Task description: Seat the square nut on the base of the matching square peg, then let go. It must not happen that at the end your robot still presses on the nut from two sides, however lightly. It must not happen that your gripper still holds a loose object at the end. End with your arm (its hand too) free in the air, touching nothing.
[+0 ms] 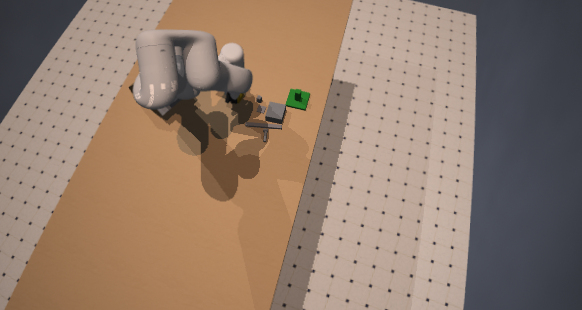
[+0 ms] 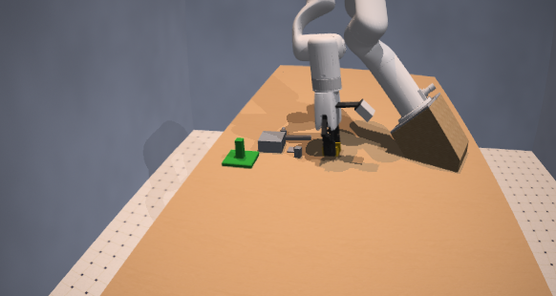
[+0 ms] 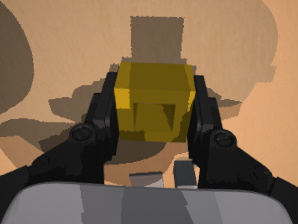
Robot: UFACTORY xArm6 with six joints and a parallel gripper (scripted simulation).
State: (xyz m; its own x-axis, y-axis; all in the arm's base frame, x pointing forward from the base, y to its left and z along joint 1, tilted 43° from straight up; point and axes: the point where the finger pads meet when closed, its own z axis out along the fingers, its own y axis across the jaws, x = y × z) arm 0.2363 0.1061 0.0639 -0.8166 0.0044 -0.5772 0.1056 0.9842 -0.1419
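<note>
Right now the small grey cube is 90 mm ahead of my hand, 10 mm to the left of it and 20 mm below it. The rest, counted from my hand: grey block (170 mm ahead, 30 mm to the right, 20 mm below); thin grey bar (130 mm ahead, 90 mm to the right, 30 mm below).
</note>
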